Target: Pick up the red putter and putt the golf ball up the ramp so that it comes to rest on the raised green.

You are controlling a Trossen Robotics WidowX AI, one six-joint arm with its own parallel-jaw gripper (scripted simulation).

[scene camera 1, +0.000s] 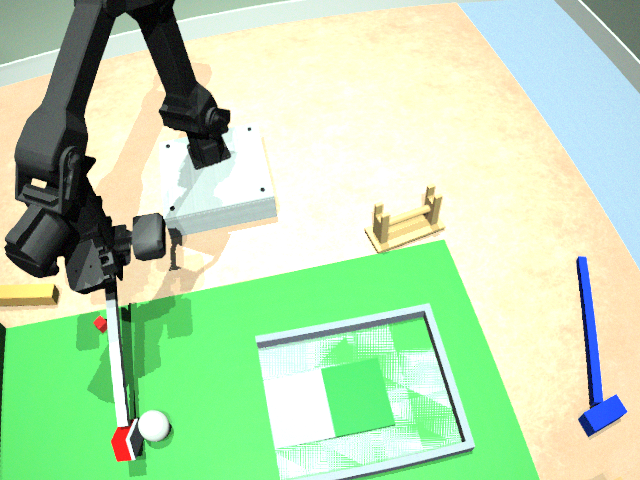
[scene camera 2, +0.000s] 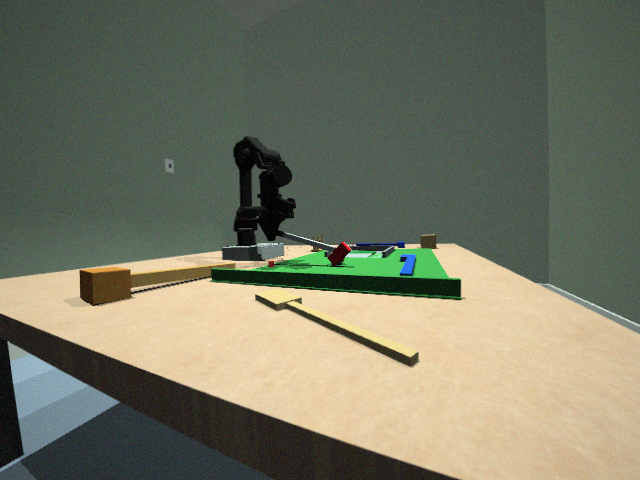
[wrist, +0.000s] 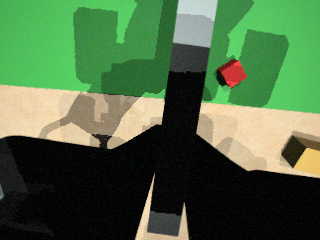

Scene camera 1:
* gripper
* white golf ball
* green mat
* wooden rack
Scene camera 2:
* gripper
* green mat
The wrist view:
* gripper
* green mat
